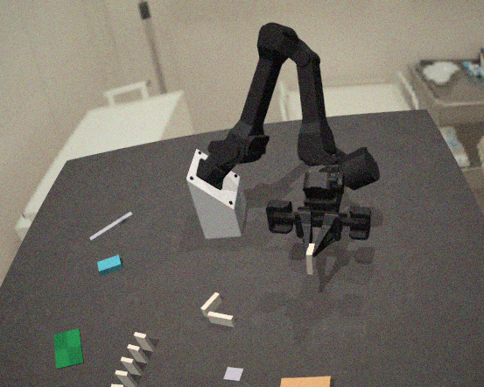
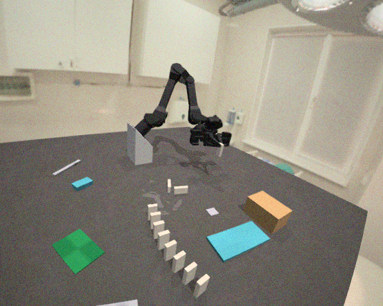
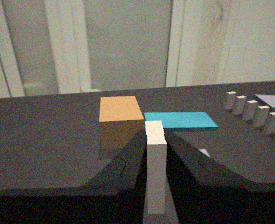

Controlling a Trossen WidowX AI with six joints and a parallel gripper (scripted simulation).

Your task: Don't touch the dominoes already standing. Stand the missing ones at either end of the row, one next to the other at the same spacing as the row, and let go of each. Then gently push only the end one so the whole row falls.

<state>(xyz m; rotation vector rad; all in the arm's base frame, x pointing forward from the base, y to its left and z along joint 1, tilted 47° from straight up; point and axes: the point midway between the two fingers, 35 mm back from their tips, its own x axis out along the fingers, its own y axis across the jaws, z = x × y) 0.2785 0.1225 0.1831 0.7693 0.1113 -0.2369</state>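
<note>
Right now my gripper tip is 150 mm to the left of the small lilac tile, 150 mm above it and 140 mm short of it. From my gripper tip the other things lie so: flat cyan plate (270 mm ahead, 160 mm to the right, 150 mm below); orange block (260 mm ahead, 120 mm below, 20 mm to the right); small cyan block (470 mm to the right, 170 mm behind, 150 mm below).
</note>
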